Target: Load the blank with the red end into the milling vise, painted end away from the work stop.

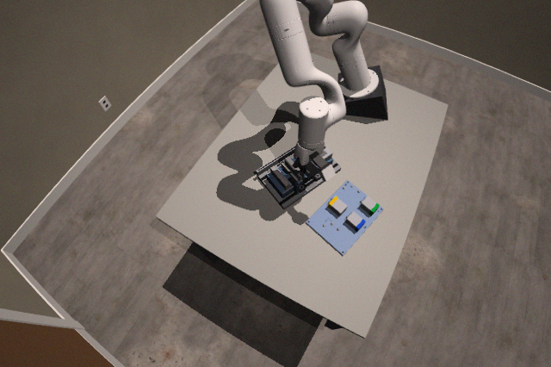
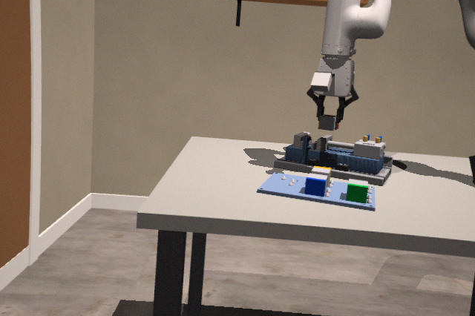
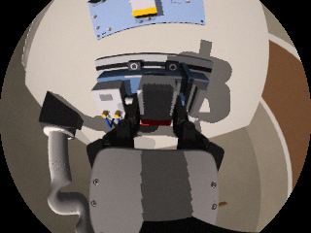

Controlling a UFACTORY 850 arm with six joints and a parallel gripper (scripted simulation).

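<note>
My hand is 40 mm short of the fixed jaw, 100 mm to the left of it and 90 mm above it. From my hand the other things lie so: hose block (120 mm behind, 10 mm to the left, 90 mm below); milling vise (40 mm behind, 40 mm to the right, 130 mm below); red-ended blank (20 mm below).
</note>
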